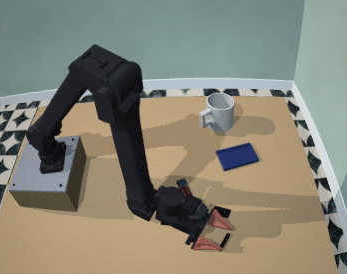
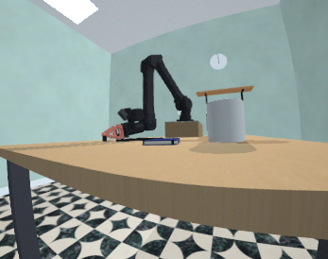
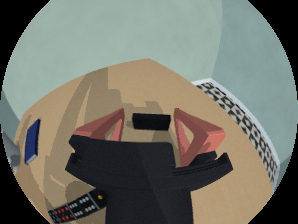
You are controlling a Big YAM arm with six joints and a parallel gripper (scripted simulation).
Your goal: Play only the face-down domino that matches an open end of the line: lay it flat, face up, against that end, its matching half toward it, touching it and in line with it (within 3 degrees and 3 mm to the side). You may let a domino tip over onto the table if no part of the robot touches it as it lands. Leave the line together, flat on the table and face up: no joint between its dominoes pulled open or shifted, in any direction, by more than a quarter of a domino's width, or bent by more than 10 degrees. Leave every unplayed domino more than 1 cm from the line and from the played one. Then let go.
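My hand is 20 mm above the domino. The rest, counted from my hand: white mug: 480 mm to the left, 90 mm ahead, 20 mm above.
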